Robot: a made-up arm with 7 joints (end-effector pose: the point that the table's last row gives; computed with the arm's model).
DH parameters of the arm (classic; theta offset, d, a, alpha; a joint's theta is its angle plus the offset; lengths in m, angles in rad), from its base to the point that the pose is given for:
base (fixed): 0 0.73 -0.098 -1.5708
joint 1: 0 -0.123 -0.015 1.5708
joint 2: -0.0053 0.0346 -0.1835 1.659
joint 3: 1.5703 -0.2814 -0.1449 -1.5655
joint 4: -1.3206 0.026 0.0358 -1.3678
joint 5: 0 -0.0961 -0.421 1.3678
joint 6: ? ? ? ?
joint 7: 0.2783 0 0.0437 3.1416
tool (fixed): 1.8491 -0.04 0 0
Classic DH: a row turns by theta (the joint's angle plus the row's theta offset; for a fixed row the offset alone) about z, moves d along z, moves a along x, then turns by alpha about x.
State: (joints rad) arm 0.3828 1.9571 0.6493 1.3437 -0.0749 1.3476 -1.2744
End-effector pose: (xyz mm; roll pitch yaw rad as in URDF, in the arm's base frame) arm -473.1 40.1 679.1 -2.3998 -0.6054 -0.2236
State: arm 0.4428 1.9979 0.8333 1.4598 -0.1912 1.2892 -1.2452
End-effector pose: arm -402.8 74.7 819.6 -2.1771 -0.4086 -0.4279
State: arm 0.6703 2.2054 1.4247 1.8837 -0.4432 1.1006 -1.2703
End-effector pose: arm -44.7 -51.9 1098.2 -1.9059 0.3652 -0.8792
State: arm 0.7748 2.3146 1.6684 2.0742 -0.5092 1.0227 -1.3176
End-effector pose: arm 119.7 -155.3 1083.9 -2.0190 0.6712 -1.1342
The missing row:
joint 6: 1.4088 -0.1567 -0.059 1.5708
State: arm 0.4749 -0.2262 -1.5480 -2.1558 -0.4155 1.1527 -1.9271
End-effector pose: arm -256.3 202.5 527.9 2.4441 -0.7524 1.3577
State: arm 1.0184 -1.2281 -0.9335 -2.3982 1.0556 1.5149 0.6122
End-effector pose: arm 278.9 162.4 814.6 -2.2497 -0.5540 -1.2211
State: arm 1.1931 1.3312 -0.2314 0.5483 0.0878 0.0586 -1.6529
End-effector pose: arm -716.2 -152.1 1031.6 0.4808 0.8605 -2.4966
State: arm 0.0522 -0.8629 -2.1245 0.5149 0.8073 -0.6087 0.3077
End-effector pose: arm -166.6 495.4 1246.3 0.9582 0.5262 1.5623
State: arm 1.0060 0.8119 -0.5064 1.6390 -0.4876 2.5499 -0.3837
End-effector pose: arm -613.3 -26.9 680.8 1.5781 0.1600 1.2223
